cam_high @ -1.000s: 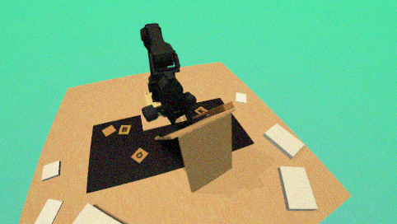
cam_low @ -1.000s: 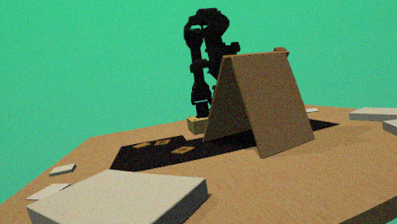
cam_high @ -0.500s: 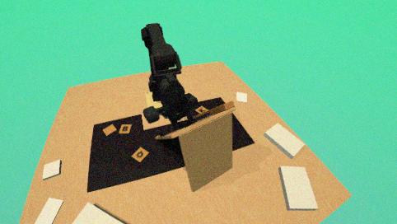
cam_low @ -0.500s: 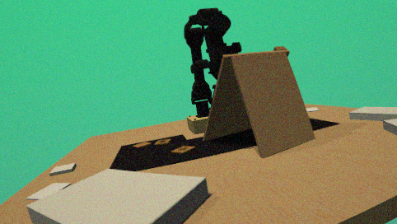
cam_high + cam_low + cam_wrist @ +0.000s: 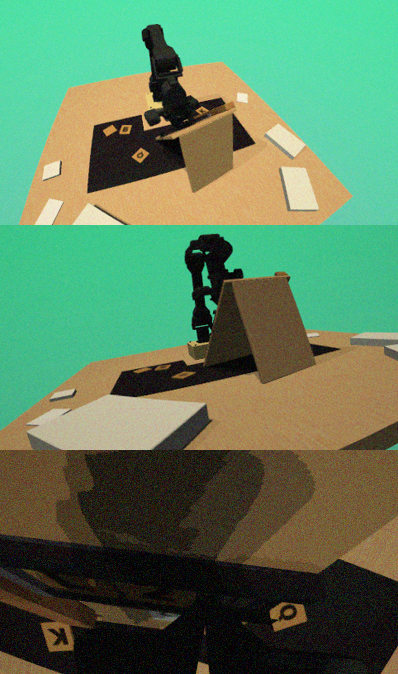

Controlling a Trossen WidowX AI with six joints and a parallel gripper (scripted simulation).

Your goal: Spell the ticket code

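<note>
Now: the white ticket 60 mm behind my gripper tip, 10 mm to the left of it and 80 mm below it. The rest, counted from my gripper tip: black mat (150 mm behind, 10 mm to the right, 170 mm below).
</note>
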